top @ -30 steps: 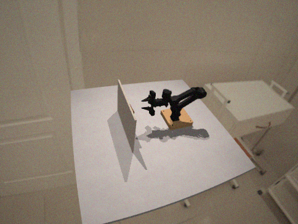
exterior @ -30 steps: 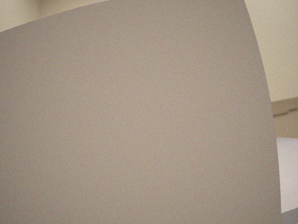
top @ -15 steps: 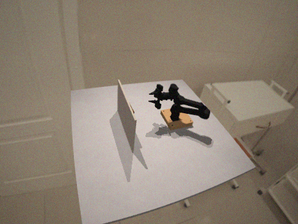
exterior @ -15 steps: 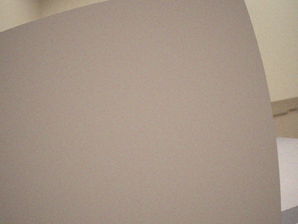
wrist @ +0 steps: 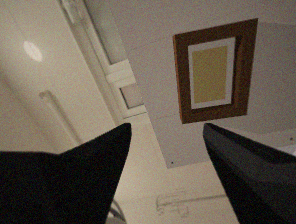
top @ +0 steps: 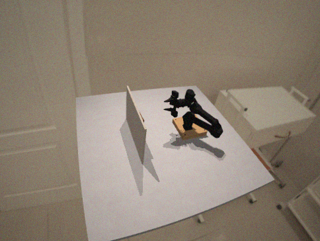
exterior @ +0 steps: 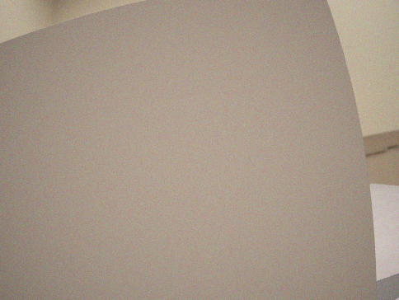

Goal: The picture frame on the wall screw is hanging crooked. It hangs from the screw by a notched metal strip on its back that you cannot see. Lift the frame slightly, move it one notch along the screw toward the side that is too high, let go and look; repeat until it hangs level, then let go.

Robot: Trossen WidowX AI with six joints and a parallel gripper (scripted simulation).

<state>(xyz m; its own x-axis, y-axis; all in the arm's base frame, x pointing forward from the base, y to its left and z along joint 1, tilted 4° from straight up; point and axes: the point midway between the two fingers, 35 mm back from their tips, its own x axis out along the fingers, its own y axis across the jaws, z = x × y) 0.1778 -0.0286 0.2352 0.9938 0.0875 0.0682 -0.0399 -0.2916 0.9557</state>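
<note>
Right now the picture frame is 190 mm ahead of my gripper tip, 90 mm below it and 30 mm to the left of it. The rest, counted from my gripper tip: wall panel (200 mm ahead, 110 mm below, 20 mm to the left).
</note>
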